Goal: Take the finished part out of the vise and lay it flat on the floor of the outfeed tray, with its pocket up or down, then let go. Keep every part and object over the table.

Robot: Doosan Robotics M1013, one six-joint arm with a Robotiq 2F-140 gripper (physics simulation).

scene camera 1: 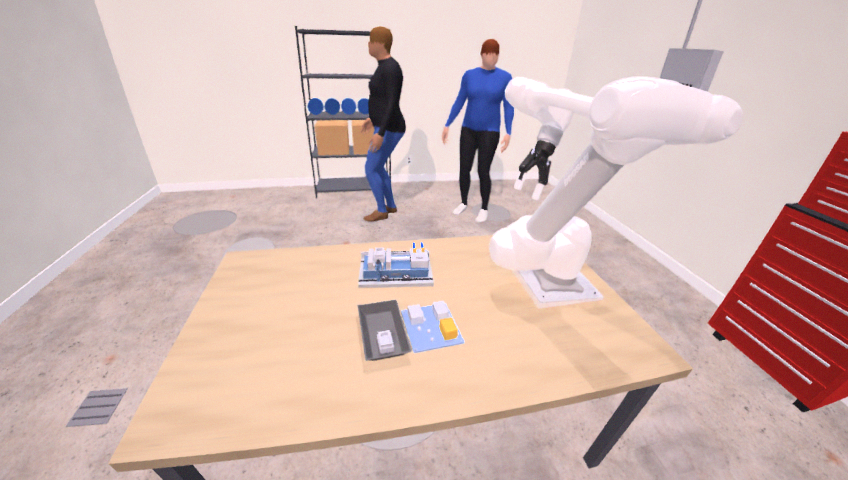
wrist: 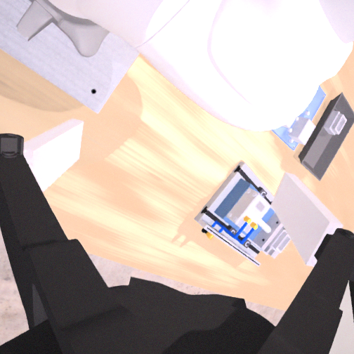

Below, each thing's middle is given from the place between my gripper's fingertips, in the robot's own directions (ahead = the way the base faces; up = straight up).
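The light blue plate (scene camera 1: 420,339) is a long way to the left of my hand and well ahead of it, and it's far below it too.
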